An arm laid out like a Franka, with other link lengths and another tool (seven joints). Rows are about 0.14 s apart.
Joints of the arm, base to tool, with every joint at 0 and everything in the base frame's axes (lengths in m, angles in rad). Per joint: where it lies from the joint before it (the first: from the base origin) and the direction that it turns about. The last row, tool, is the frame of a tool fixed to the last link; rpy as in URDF.
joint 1: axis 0 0 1 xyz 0.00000 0.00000 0.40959
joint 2: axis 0 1 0 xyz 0.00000 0.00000 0.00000
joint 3: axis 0 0 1 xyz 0.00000 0.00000 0.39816
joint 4: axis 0 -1 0 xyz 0.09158 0.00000 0.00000
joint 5: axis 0 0 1 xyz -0.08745 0.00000 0.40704
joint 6: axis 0 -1 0 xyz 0.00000 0.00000 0.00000
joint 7: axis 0 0 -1 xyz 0.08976 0.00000 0.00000
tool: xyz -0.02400 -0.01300 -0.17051 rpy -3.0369 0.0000 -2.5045
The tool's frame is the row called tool.
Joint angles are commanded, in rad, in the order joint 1, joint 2, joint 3, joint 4, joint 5, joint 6, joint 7. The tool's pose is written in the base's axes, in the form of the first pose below.
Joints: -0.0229 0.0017 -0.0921 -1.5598 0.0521 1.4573 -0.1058
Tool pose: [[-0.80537 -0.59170 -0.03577], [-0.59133 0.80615 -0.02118], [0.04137 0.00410 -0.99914]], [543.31 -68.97 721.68]
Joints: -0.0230 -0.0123 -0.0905 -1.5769 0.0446 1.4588 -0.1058
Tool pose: [[-0.80445 -0.59280 -0.03810], [-0.59218 0.80535 -0.02723], [0.04682 0.00066 -0.99890]], [537.69 -69.24 721.61]
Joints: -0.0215 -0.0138 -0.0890 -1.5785 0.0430 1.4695 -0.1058
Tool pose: [[-0.80341 -0.59479 -0.02768], [-0.59408 0.80385 -0.02996], [0.04007 -0.00763 -0.99917]], [539.13 -68.11 722.23]
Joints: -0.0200 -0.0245 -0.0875 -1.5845 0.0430 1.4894 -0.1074
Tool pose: [[-0.80195 -0.59738 -0.00300], [-0.59701 0.80161 -0.03165], [0.02131 -0.02359 -0.99949]], [538.94 -66.82 726.31]
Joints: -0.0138 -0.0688 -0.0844 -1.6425 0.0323 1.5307 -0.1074
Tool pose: [[-0.79765 -0.60265 0.02381], [-0.60309 0.79660 -0.04137], [0.00596 -0.04736 -0.99886]], [527.56 -63.66 725.52]
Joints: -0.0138 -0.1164 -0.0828 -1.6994 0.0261 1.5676 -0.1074
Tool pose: [[-0.79713 -0.60167 0.05086], [-0.60368 0.79588 -0.04638], [-0.01257 -0.06767 -0.99763]], [513.84 -63.64 725.97]
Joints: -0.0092 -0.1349 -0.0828 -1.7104 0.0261 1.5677 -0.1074
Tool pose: [[-0.79415 -0.60488 0.05870], [-0.60742 0.79309 -0.04532], [-0.01915 -0.07164 -0.99725]], [507.29 -61.09 730.23]
